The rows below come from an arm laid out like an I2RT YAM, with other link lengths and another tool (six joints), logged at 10 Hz.
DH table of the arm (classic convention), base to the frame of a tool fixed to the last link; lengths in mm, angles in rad. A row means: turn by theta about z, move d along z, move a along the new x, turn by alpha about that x. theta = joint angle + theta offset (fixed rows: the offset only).
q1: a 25.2  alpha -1.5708  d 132.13  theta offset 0
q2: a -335.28  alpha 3.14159  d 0  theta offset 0
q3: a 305.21  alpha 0  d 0  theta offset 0.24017
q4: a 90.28  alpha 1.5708  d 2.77  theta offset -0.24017
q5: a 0  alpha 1.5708  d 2.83  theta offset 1.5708
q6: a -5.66  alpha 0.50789  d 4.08  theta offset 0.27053
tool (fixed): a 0  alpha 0  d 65.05  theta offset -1.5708
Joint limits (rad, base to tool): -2.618..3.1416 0..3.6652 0..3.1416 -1.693..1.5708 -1.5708..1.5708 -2.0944..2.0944
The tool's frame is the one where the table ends.
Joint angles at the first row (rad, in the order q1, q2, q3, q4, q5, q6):
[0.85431, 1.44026, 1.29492, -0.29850, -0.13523, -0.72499]
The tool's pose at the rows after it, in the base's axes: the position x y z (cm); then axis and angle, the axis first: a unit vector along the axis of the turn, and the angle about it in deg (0 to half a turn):
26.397, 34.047, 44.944, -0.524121, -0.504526, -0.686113, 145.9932
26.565, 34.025, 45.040, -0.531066, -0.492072, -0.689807, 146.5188
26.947, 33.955, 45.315, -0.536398, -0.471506, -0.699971, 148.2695
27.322, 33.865, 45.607, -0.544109, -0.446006, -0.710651, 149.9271
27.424, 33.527, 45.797, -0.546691, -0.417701, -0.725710, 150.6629
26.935, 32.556, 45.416, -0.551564, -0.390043, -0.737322, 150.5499
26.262, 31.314, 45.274, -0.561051, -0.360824, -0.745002, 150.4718
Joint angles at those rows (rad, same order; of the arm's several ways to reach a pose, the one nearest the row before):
[0.85584, 1.44331, 1.29492, -0.29927, -0.13142, -0.71927]
[0.85660, 1.44332, 1.29491, -0.29353, -0.11197, -0.69601]
[0.85660, 1.44330, 1.29490, -0.27446, -0.06733, -0.66930]
[0.85775, 1.44294, 1.29417, -0.25464, -0.01888, -0.63230]
[0.85850, 1.43072, 1.27202, -0.21075, 0.01659, -0.59110]
[0.85852, 1.39372, 1.21366, -0.16231, 0.03796, -0.54417]
[0.85850, 1.34909, 1.16408, -0.14134, 0.06160, -0.49077]

